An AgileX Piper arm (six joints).
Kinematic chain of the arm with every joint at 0, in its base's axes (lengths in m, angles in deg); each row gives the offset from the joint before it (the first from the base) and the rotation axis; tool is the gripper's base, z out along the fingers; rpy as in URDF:
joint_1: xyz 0 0 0.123 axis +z
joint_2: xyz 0 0 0 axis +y
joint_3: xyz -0.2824 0 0.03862 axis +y
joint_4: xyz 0.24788 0 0.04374 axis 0.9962 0 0.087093
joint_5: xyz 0 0 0 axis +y
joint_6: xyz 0.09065 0 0.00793 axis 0.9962 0 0.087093
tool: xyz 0 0 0 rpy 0 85.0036 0
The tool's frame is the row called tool.
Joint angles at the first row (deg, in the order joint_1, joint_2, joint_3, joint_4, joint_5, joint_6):
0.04, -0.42, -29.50, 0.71, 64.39, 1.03
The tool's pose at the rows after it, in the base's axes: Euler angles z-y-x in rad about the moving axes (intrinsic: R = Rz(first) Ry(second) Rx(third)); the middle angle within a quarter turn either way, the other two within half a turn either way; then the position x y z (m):
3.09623 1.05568 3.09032 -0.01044 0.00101 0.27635
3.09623 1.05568 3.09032 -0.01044 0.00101 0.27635
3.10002 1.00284 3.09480 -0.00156 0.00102 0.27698
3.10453 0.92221 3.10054 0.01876 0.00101 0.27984
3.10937 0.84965 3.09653 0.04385 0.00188 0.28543
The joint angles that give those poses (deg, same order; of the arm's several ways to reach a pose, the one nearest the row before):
0.04, -0.42, -29.50, 0.71, 64.39, 0.99
0.04, -0.42, -29.50, 0.71, 64.39, 0.99
0.04, 2.83, -29.50, 0.71, 64.18, 0.99
0.04, 9.75, -29.75, 0.71, 62.12, 0.97
0.04, 18.11, -31.00, 1.36, 59.17, 0.55

